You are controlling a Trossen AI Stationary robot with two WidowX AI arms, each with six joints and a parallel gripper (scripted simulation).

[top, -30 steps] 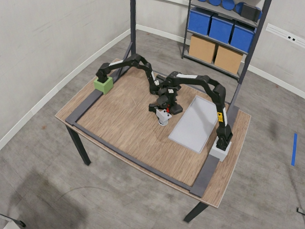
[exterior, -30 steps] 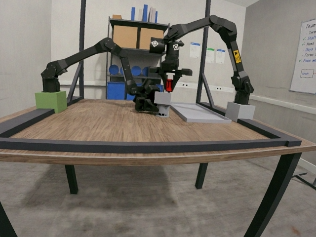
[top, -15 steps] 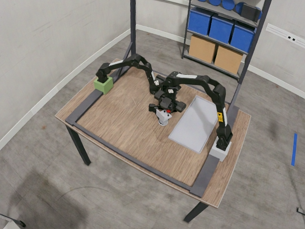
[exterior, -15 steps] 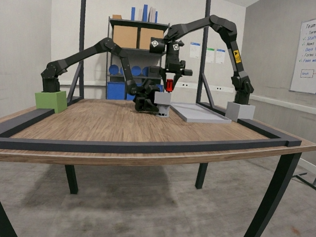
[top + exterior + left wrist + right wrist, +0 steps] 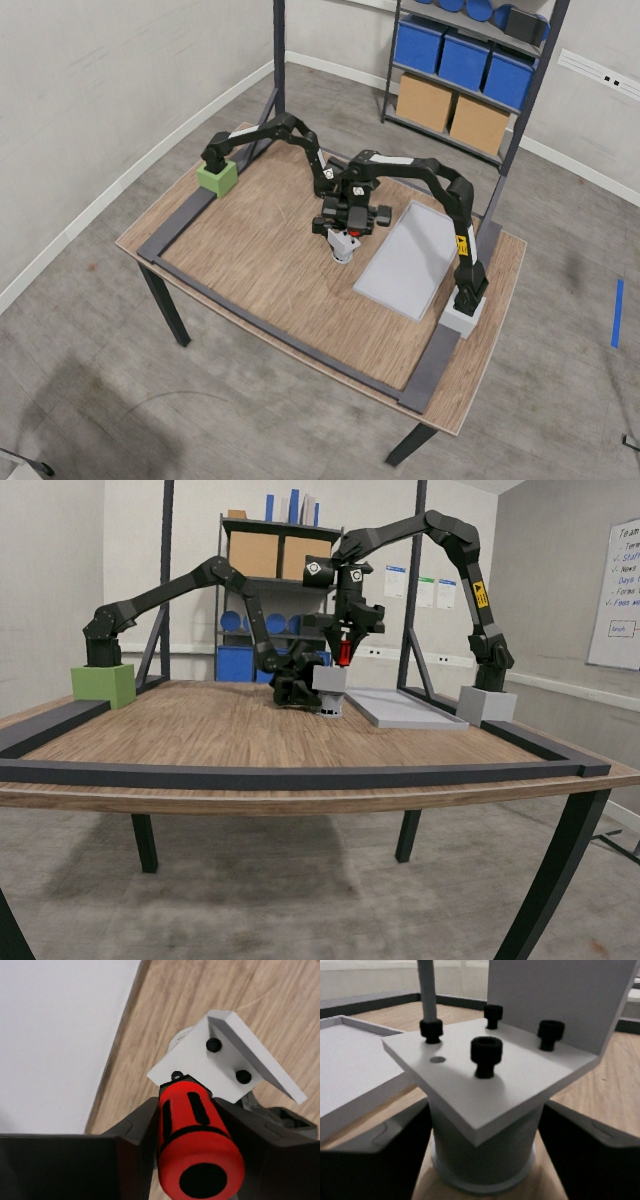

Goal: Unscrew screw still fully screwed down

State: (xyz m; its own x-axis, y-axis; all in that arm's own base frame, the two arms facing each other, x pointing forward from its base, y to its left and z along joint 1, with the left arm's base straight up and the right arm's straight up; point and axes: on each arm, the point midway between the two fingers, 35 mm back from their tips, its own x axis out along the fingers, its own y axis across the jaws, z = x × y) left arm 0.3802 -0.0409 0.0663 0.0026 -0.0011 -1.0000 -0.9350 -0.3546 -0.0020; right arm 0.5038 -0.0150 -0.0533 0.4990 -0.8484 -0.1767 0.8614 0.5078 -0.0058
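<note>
Right now the red screwdriver is 30 mm below my left hand. The rest, counted from my left hand: grey joint module: 10 mm ahead, 20 mm to the right, 120 mm below; grey bracket: 10 mm ahead, 20 mm to the right, 80 mm below; shallow grey tray: 120 mm behind, 170 mm to the left, 150 mm below.
Now: right hand 2 cm to the right of the grey joint module and 2 cm short of it. From my right hand the other things lie so: grey bracket 4 cm above, 2 cm to the left, 2 cm ahead; then red screwdriver 9 cm above, 4 cm to the left, 1 cm ahead; then shallow grey tray 21 cm to the left, 10 cm behind, 3 cm below.
</note>
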